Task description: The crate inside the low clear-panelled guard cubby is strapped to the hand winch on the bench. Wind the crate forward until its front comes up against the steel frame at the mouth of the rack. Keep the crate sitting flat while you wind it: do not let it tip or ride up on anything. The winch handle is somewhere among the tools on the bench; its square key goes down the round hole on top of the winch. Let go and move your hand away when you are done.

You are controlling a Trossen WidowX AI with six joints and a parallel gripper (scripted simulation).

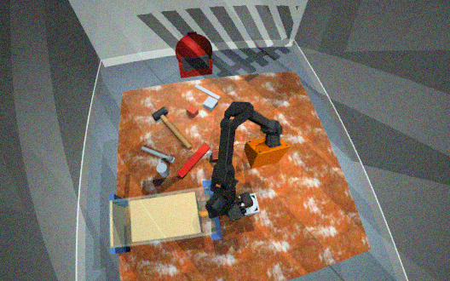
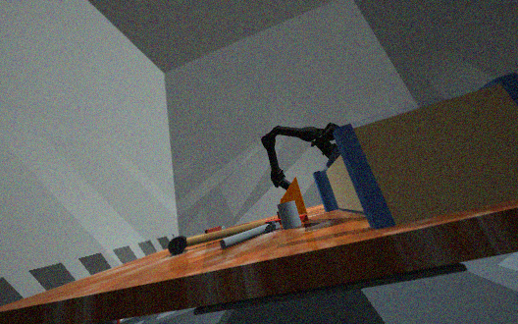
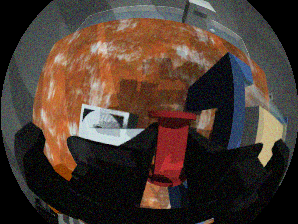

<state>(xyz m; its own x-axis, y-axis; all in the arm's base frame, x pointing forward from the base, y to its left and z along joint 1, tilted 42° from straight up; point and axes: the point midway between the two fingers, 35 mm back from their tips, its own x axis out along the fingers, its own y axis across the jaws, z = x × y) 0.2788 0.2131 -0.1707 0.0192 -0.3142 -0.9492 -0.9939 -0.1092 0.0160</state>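
Right now the red-knobbed winch handle is 40 mm behind my gripper tip, 30 mm below it and 20 mm to the right of it. The rest, counted from my gripper tip: red knob (20 mm to the right); blue steel frame (60 mm ahead, 40 mm to the right, 30 mm below); winch (110 mm behind, 100 mm below, 50 mm to the right).
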